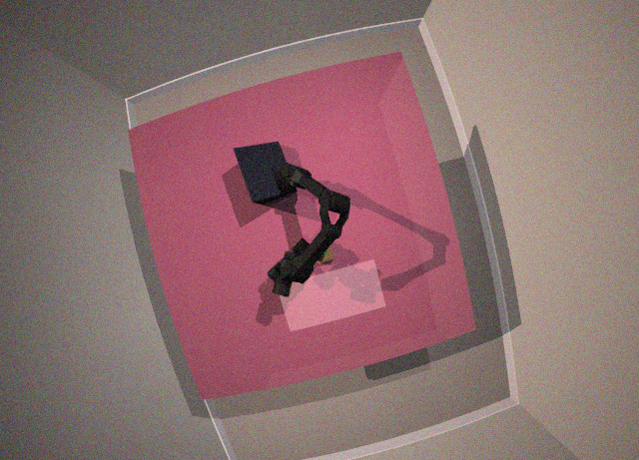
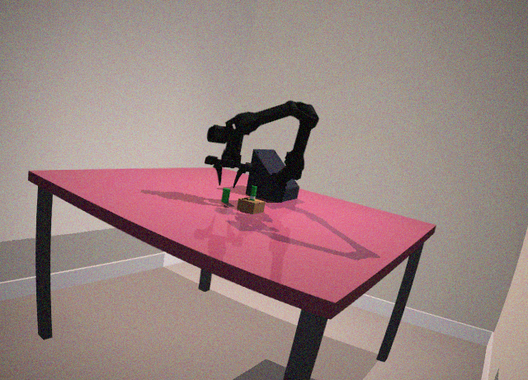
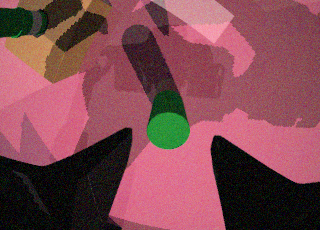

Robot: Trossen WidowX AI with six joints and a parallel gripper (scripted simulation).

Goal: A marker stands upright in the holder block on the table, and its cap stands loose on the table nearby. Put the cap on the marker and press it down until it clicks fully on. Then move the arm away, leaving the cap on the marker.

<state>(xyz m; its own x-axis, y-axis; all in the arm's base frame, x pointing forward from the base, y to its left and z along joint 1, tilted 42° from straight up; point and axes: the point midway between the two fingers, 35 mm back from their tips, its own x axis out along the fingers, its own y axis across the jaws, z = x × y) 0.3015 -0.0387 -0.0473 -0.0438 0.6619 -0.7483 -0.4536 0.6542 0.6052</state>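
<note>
Now: gripper tip 30 mm above the green cap. From my gripper tip the other things lie so: tan holder block (20 mm ahead, 130 mm to the left, 40 mm below).
</note>
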